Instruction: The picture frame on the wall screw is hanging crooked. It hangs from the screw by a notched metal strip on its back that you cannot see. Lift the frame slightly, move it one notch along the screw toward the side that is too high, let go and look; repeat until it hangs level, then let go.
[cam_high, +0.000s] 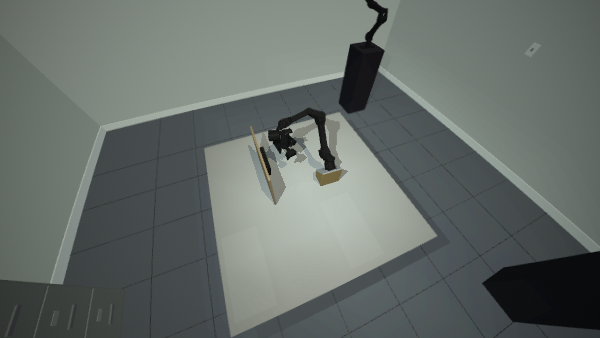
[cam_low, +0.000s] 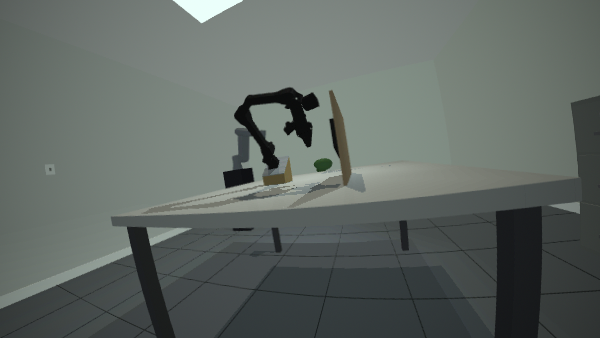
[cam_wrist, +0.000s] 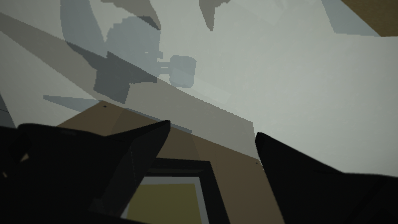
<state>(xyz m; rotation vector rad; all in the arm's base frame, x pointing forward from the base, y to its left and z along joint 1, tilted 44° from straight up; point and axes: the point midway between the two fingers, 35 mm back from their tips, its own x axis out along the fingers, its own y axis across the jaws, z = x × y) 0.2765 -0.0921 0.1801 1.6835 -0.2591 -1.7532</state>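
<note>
The picture frame is 14 cm ahead of my gripper tip and 1 cm above it. Also, from my gripper tip: panel 15 cm ahead, 1 cm to the left, 1 cm below.
</note>
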